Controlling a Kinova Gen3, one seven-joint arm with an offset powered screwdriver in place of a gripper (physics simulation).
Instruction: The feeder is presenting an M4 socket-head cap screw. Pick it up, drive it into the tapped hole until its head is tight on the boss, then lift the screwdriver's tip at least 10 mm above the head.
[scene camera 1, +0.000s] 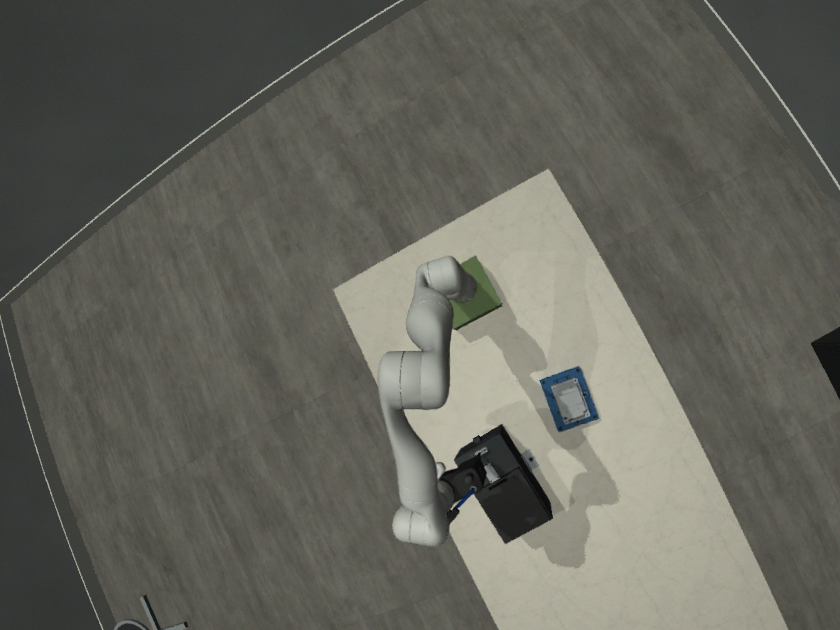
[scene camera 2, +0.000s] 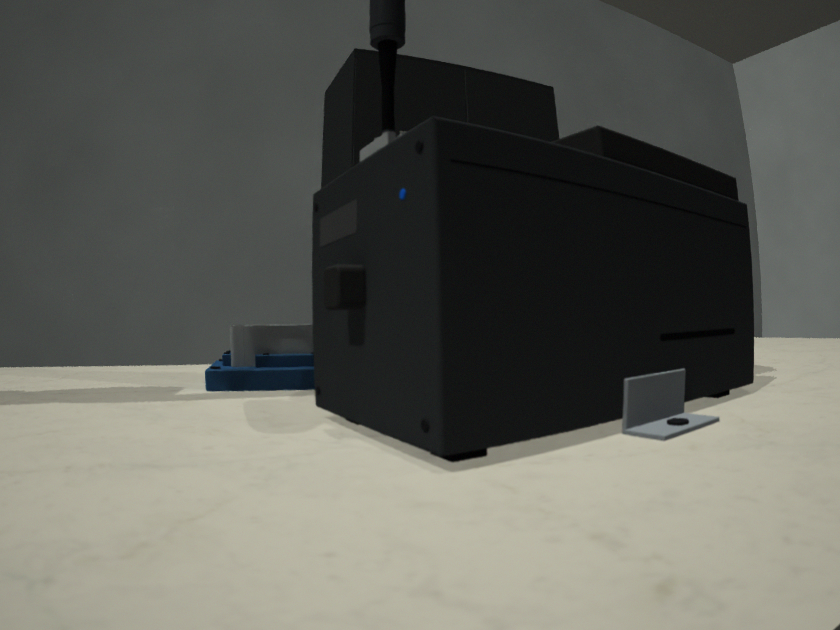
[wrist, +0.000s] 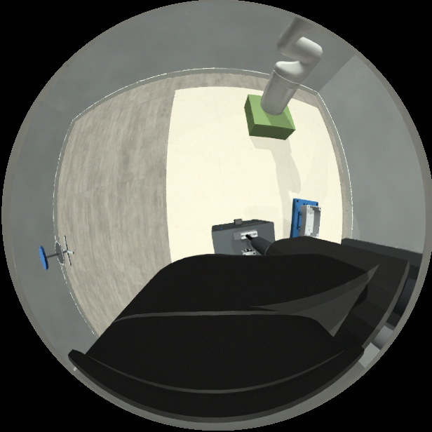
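The black screw feeder (scene camera 1: 514, 505) (scene camera 2: 590, 284) (wrist: 224, 242) stands on the table, with a pale metal block (scene camera 2: 371, 147) (wrist: 239, 234) on its top. My screwdriver's thin dark tip (scene camera 2: 388, 127) (wrist: 247, 236) points down at this block; in scene camera 2 its end meets the block's visible top. Whether it touches a screw cannot be seen. No screw can be made out in any view. The grey housing (scene camera 1: 571, 398) (scene camera 2: 242, 345) (wrist: 308, 221) sits on a blue fixture (scene camera 1: 592, 415) (scene camera 2: 261, 379) (wrist: 296, 212), apart from the feeder. The tapped hole cannot be made out.
A taller black box (scene camera 2: 508, 101) rises behind the tip. A small metal bracket (scene camera 1: 532, 459) (scene camera 2: 652, 401) stands at the feeder's foot. The arm's green base block (scene camera 1: 487, 298) (wrist: 271, 131) is at the table's far end. A blue-topped stand (wrist: 44, 257) is off the table.
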